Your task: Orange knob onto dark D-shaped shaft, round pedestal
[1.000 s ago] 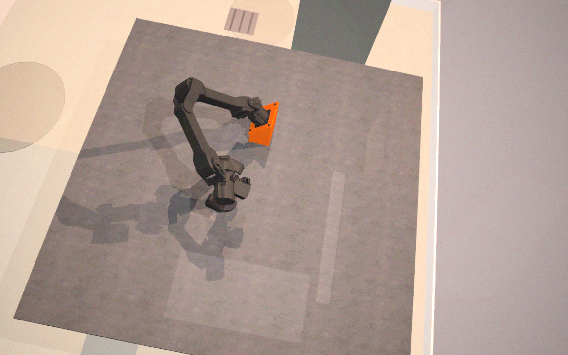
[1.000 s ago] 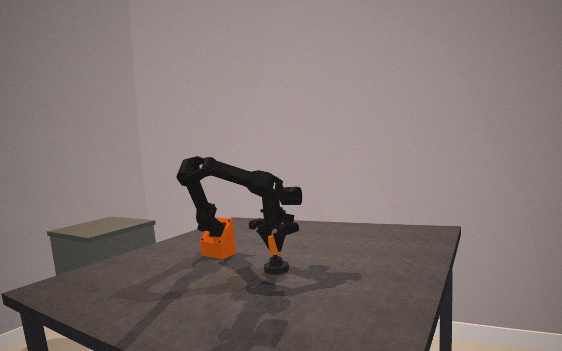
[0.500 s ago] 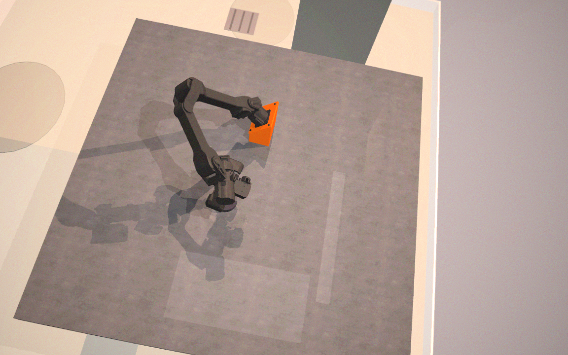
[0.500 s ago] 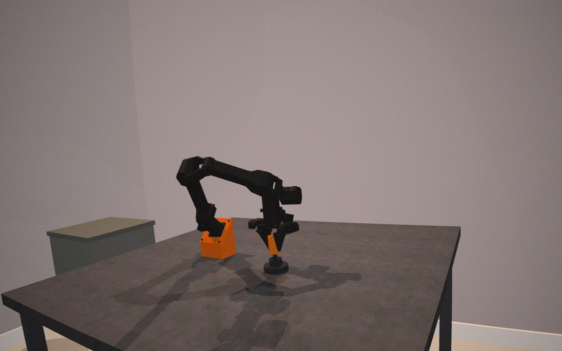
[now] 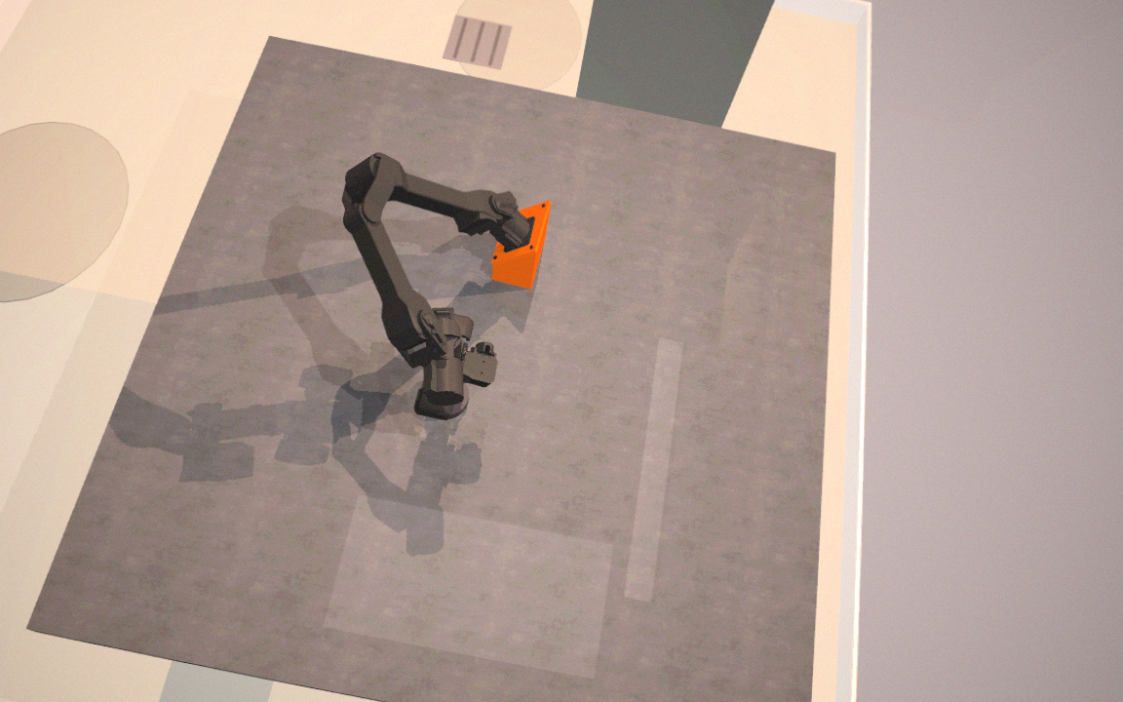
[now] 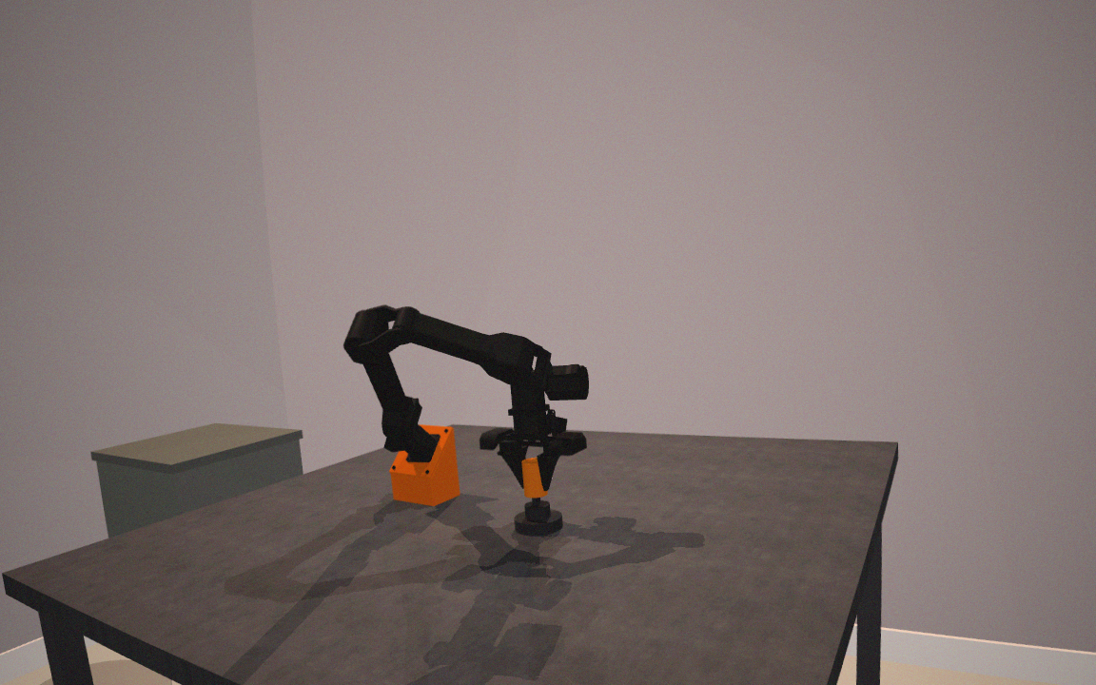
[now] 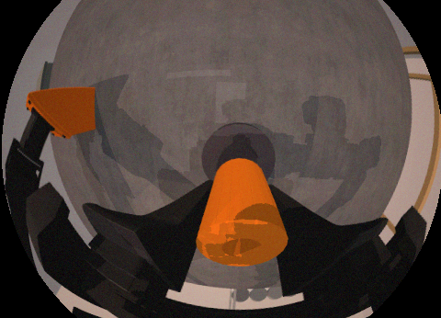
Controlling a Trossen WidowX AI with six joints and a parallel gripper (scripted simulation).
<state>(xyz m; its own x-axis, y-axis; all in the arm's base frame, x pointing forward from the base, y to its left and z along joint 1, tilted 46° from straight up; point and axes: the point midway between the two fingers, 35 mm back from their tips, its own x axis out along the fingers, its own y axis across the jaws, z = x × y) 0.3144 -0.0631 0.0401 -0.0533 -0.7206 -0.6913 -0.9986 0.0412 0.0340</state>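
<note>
Right now my gripper tip is 2 cm below the orange knob. Round my gripper tip: dark round pedestal: 4 cm below.
</note>
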